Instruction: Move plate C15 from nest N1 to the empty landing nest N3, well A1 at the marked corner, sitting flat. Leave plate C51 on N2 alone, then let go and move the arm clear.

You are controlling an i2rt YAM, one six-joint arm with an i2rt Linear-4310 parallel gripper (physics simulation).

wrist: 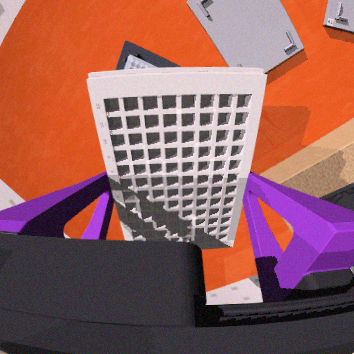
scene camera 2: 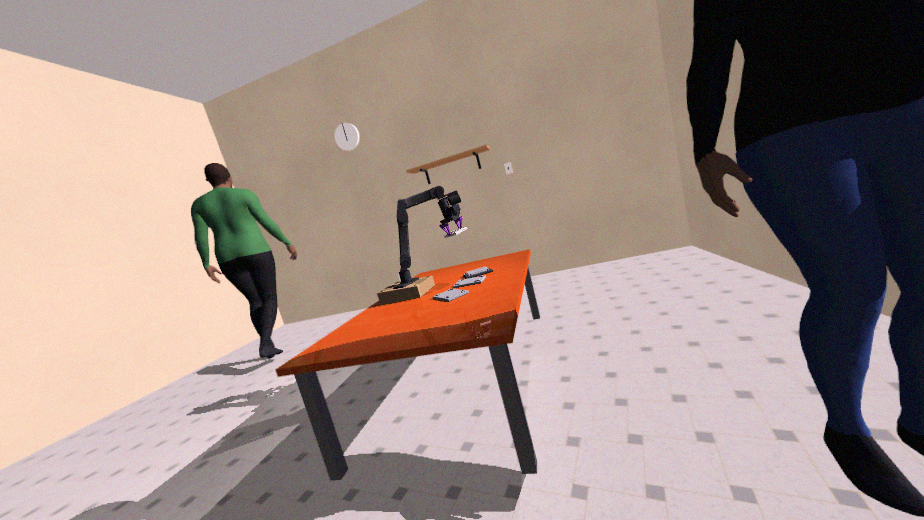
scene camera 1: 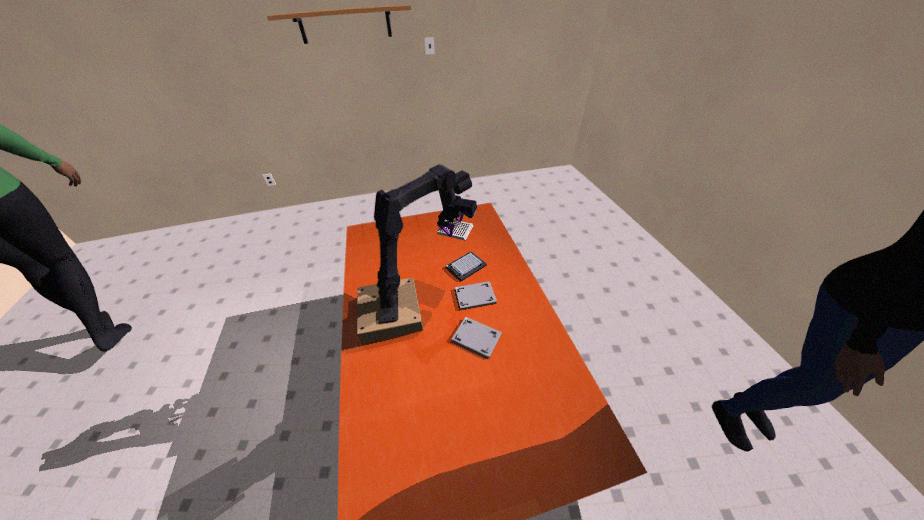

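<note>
My gripper (scene camera 1: 454, 223) (scene camera 2: 453, 230) (wrist: 178, 177) is shut on a white well plate, taken as C15 (scene camera 1: 460, 230) (scene camera 2: 457, 232) (wrist: 180, 85), with a purple finger at each long side. It holds the plate high above the table's far end. A plate, taken as C51 (scene camera 1: 466, 263) (wrist: 137, 63), sits on a dark nest (scene camera 1: 460, 276) (wrist: 142, 54), partly hidden in the wrist view. A grey empty nest (scene camera 1: 475, 294) (scene camera 2: 470, 281) (wrist: 250, 30) stands beside it. Another grey empty nest (scene camera 1: 476, 336) (scene camera 2: 450, 294) (wrist: 331, 11) shows an A1 mark in the wrist view. Nest numbers are unreadable.
The arm's tan base block (scene camera 1: 387, 328) (scene camera 2: 404, 294) stands on the orange table (scene camera 1: 400, 413) (scene camera 2: 387, 336), left of the nests in scene camera 1. A person in black and blue (scene camera 1: 859, 310) (scene camera 2: 808, 161) and one in green (scene camera 1: 19, 145) (scene camera 2: 232, 223) stand off the table.
</note>
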